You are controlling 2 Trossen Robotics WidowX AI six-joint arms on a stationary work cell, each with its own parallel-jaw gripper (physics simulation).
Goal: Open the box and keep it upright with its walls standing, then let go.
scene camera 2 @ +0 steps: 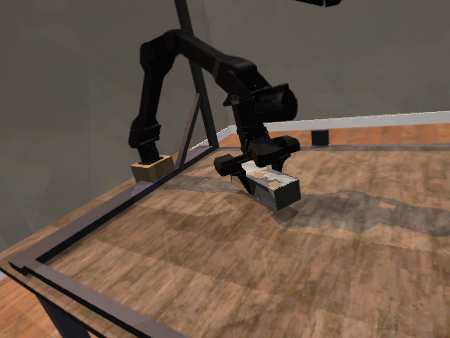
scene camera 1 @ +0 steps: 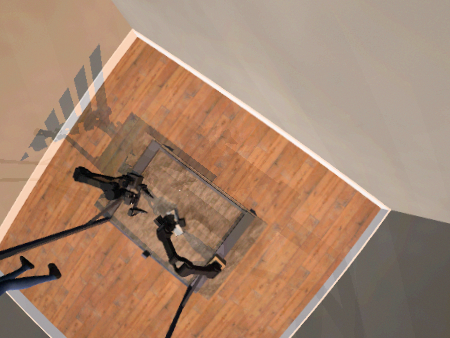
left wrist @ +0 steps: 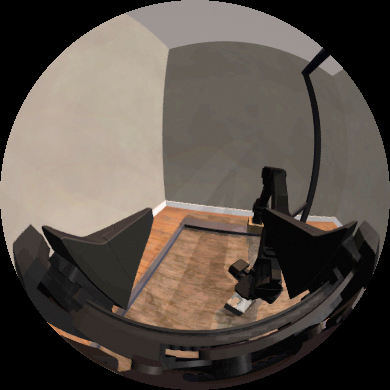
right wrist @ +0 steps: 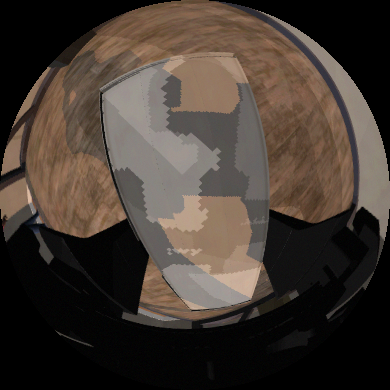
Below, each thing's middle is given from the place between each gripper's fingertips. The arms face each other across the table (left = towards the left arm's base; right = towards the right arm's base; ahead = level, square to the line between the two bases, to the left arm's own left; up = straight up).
My right hand is 1 cm past the tan base block (scene camera 2: 150,173) and 44 cm to the left of it.
My left hand is 13 cm past the tan base block, 58 cm to the left of it and 36 cm above it.
